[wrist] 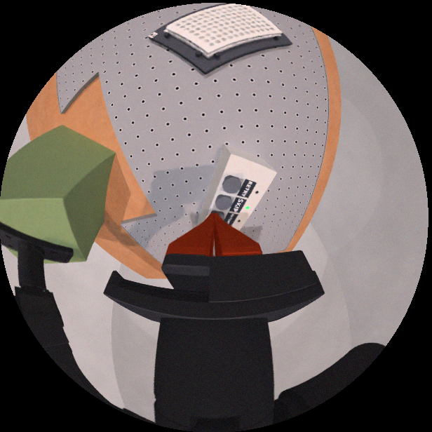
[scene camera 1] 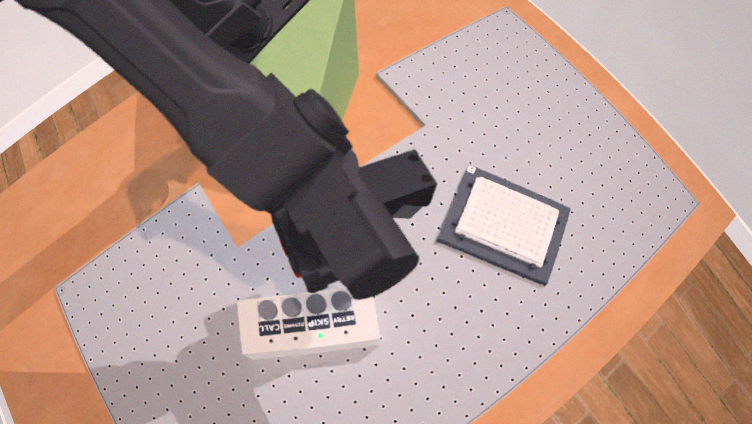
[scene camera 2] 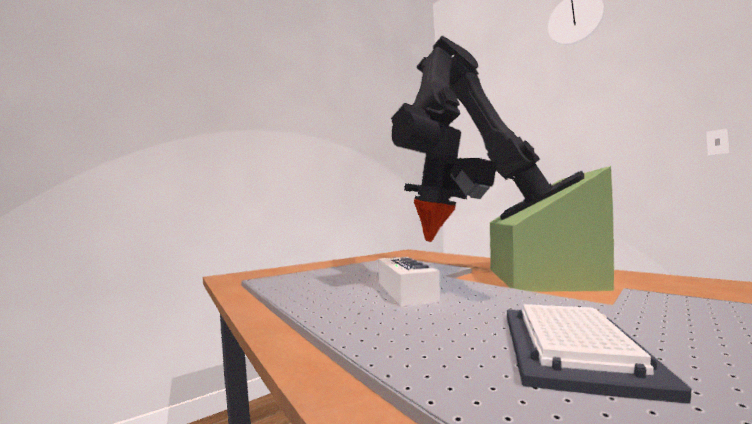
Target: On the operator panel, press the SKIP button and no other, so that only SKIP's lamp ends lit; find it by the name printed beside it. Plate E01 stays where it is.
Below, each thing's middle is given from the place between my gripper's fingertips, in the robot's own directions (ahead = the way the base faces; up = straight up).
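The white operator panel [scene camera 1: 357, 327] sits 2 cm ahead of my hand, 4 cm to the right of it and 7 cm below it; going by their middles, it's the nearest to my hand of the things named here. Plate E01 [scene camera 2: 583, 338] is 11 cm ahead of my hand, 24 cm to the left of it and 8 cm below it. As for the dark holder [scene camera 1: 447, 236], that's 24 cm to the left of my hand, 11 cm ahead of it and 9 cm below it.
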